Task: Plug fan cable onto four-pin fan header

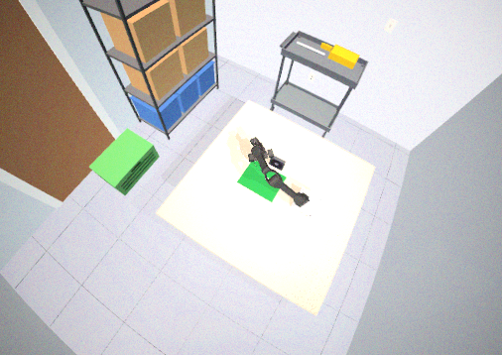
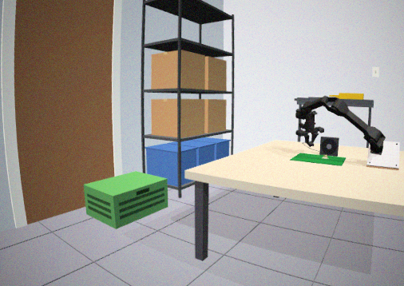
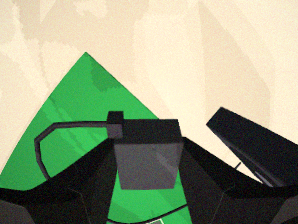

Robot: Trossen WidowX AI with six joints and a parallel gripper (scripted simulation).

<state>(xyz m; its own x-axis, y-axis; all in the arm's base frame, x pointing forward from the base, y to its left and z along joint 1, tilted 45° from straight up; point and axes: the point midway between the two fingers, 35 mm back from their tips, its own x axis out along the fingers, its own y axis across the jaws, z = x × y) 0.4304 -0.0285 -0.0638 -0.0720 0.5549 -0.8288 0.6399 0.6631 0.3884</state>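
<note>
Right now my gripper tip is 120 mm past the black fan, 50 mm to the left of it and 10 mm above it. The rest, counted from my gripper tip: dark grey fan plug 10 mm to the left, 10 mm behind; green board 100 mm to the left, 100 mm behind, 80 mm below.
</note>
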